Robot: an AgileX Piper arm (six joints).
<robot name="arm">
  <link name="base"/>
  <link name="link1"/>
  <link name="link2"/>
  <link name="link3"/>
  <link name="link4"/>
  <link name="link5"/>
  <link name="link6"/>
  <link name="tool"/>
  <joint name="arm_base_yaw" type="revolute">
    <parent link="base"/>
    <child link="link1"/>
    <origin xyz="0 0 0.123" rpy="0 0 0"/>
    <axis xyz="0 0 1"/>
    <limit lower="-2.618" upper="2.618"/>
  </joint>
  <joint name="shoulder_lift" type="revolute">
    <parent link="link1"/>
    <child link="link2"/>
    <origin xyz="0 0 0" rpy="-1.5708 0 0"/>
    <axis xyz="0 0 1"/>
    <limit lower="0" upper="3.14"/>
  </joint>
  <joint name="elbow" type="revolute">
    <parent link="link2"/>
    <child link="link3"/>
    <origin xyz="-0.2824 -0.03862 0" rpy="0 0 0"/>
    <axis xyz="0 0 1"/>
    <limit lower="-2.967" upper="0"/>
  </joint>
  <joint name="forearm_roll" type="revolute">
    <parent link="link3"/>
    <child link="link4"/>
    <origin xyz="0.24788 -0.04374 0" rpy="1.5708 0 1.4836"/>
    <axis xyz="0 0 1"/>
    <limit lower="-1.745" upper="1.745"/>
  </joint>
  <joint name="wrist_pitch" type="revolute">
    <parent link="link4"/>
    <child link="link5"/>
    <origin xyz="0 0 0" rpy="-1.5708 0 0"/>
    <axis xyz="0 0 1"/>
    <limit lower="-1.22" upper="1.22"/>
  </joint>
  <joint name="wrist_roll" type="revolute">
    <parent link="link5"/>
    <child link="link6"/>
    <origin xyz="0 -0.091 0" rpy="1.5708 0 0"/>
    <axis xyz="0 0 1"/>
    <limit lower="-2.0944" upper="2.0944"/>
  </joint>
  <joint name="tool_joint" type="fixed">
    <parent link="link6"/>
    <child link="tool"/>
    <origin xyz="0 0 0" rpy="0 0 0"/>
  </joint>
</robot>
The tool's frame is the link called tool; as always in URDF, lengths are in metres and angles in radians.
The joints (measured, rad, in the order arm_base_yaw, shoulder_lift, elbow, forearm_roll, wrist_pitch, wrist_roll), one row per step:
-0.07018, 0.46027, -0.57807, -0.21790, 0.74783, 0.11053
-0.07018, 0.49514, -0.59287, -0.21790, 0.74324, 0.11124
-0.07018, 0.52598, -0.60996, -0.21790, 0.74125, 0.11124
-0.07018, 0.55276, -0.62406, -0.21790, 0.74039, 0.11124
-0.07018, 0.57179, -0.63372, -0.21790, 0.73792, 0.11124
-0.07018, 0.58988, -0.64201, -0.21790, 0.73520, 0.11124
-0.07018, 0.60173, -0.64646, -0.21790, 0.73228, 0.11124
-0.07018, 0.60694, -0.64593, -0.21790, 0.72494, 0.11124
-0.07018, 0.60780, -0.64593, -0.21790, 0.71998, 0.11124
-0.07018, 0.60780, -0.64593, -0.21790, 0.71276, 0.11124
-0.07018, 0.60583, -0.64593, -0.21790, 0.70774, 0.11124
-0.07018, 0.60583, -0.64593, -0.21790, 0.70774, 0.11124
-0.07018, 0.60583, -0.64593, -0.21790, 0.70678, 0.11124
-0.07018, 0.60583, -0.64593, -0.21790, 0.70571, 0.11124
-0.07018, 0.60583, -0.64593, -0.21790, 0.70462, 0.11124
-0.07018, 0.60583, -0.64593, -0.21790, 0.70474, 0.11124
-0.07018, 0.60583, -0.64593, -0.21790, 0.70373, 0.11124
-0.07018, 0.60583, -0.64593, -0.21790, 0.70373, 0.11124
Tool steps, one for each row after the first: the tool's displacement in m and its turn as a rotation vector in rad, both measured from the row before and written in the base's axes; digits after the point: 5 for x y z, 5 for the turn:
0.00641, -0.00038, 0.00207, 0.00150, 0.01542, 0.00061
0.00564, -0.00037, 0.00277, 0.00075, 0.01178, 0.00042
0.00499, -0.00034, 0.00197, 0.00080, 0.01181, 0.00018
0.00371, -0.00022, 0.00134, 0.00041, 0.00695, 0.00053
0.00360, -0.00021, 0.00095, 0.00042, 0.00713, 0.00058
0.00245, -0.00013, 0.00036, 0.00023, 0.00454, 0.00063
0.00141, 0.00001, -0.00021, -0.00030, -0.00141, 0.00157
0.00043, 0.00004, 0.00027, -0.00041, -0.00396, 0.00106
0.00037, 0.00008, 0.00053, -0.00069, -0.00702, 0.00155
-0.00013, 0.00008, 0.00059, -0.00062, -0.00684, 0.00108
0.00000, 0.00000, 0.00000, 0.00000, 0.00000, 0.00000
0.00005, 0.00001, 0.00007, -0.00009, -0.00093, 0.00021
0.00005, 0.00001, 0.00008, -0.00010, -0.00104, 0.00023
0.00006, 0.00001, 0.00008, -0.00010, -0.00106, 0.00023
-0.00001, 0.00000, -0.00001, 0.00001, 0.00012, -0.00003
0.00005, 0.00001, 0.00008, -0.00010, -0.00098, 0.00022
0.00000, 0.00000, 0.00000, 0.00000, 0.00000, 0.00000

